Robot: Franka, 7 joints.
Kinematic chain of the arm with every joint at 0, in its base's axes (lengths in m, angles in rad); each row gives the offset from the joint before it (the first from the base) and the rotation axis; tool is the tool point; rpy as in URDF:
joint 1: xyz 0 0 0.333 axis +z
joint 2: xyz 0 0 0 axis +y
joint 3: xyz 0 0 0.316 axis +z
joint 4: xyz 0.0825 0 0 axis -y
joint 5: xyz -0.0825 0 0.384 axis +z
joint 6: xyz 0 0 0 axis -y
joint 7: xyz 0.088 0 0 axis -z
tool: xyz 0 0 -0.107 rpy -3.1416 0 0
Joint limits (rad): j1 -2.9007..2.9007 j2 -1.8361..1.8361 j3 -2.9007..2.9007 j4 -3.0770..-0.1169 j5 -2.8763..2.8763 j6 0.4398..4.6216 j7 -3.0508..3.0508
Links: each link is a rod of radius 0.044 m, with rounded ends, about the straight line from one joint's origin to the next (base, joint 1, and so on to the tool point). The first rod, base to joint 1, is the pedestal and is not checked.
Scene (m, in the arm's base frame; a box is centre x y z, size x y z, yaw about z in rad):
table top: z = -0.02
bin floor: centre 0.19 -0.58 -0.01 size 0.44 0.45 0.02 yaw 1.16
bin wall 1: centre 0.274 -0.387 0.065 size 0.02 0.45 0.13 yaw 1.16
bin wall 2: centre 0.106 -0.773 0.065 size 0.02 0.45 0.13 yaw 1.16
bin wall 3: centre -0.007 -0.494 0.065 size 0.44 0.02 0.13 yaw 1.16
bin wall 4: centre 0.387 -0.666 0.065 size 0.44 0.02 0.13 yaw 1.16
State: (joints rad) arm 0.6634 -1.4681 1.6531 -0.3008 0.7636 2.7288 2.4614
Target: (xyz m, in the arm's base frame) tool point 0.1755 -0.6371 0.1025
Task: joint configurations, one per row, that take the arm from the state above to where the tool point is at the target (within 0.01 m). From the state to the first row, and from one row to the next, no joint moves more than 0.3 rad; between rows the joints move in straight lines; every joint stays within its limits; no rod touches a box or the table.
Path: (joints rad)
1: 0.9503 -1.3077 1.8678 -0.5430 0.7460 2.5120 2.4614
2: 1.2373 -1.1473 2.0825 -0.7853 0.7284 2.2952 2.4614
3: 1.5242 -0.9869 2.2971 -1.0275 0.7108 2.0784 2.4614
4: 1.8112 -0.8265 2.5118 -1.2698 0.6932 1.8615 2.4614
5: 2.0981 -0.6661 2.7265 -1.5120 0.6756 1.6447 2.4614
6: 2.0894 -0.8245 2.7450 -1.4669 0.6904 1.7151 2.4614
7: 2.0806 -0.9829 2.7635 -1.4218 0.7053 1.7855 2.4614

